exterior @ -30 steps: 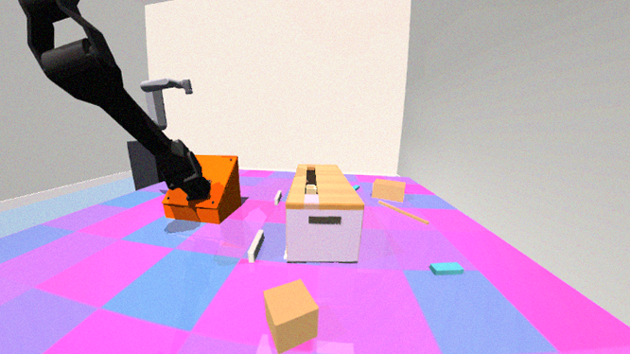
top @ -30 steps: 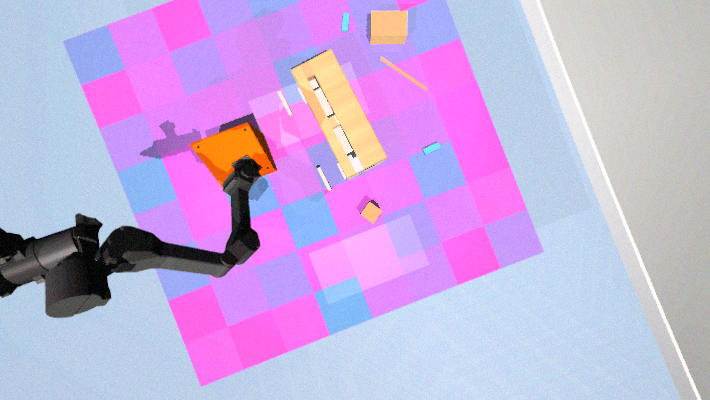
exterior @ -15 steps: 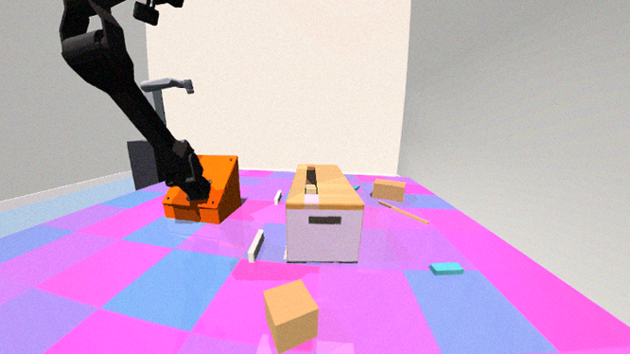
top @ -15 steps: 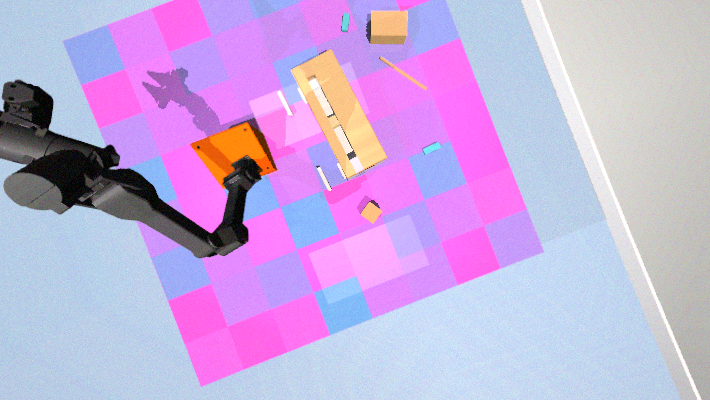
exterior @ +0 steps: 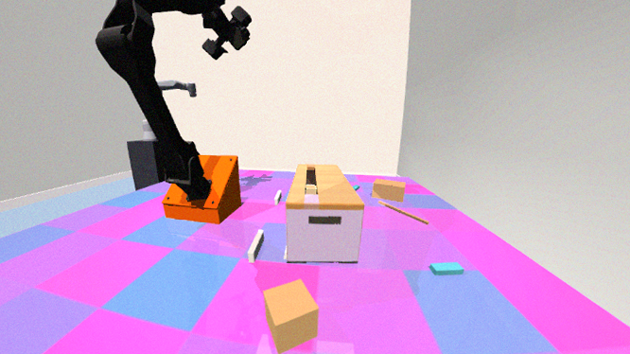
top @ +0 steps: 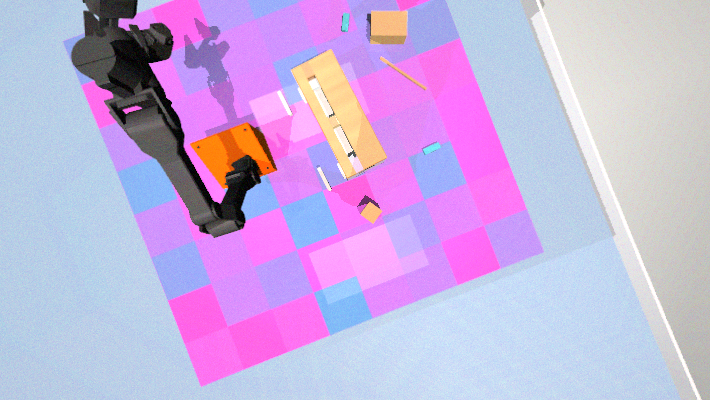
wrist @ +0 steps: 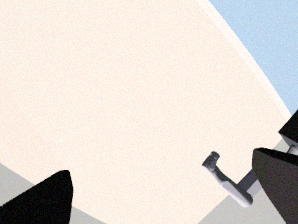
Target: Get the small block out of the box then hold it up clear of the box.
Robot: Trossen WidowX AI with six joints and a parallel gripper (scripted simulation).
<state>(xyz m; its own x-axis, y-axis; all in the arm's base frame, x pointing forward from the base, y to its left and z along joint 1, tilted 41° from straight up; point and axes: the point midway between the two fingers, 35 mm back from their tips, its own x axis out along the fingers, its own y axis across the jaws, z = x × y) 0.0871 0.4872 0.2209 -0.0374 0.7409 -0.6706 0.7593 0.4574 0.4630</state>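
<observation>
Right now my gripper tip is 49 cm above the small tan block, 30 cm short of it and 27 cm to the left of it. From my gripper tip the other things lie so: larger tan box 62 cm ahead, 55 cm below, 6 cm to the right; thin stick 60 cm ahead, 57 cm below, 21 cm to the right.
</observation>
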